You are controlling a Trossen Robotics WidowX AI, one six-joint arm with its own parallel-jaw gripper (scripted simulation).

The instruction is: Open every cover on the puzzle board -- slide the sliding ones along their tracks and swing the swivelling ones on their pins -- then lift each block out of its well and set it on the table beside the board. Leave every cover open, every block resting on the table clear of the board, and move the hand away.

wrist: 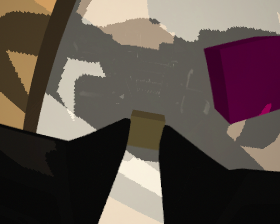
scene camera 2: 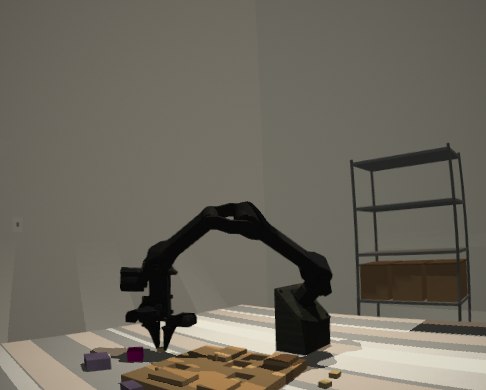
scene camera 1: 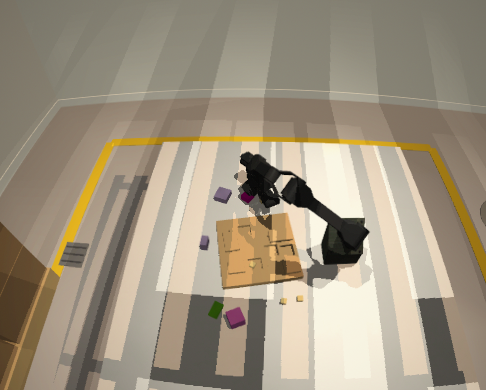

Labels:
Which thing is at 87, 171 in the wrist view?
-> My gripper.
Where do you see a wooden puzzle board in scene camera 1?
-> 252, 232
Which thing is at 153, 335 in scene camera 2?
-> My gripper.

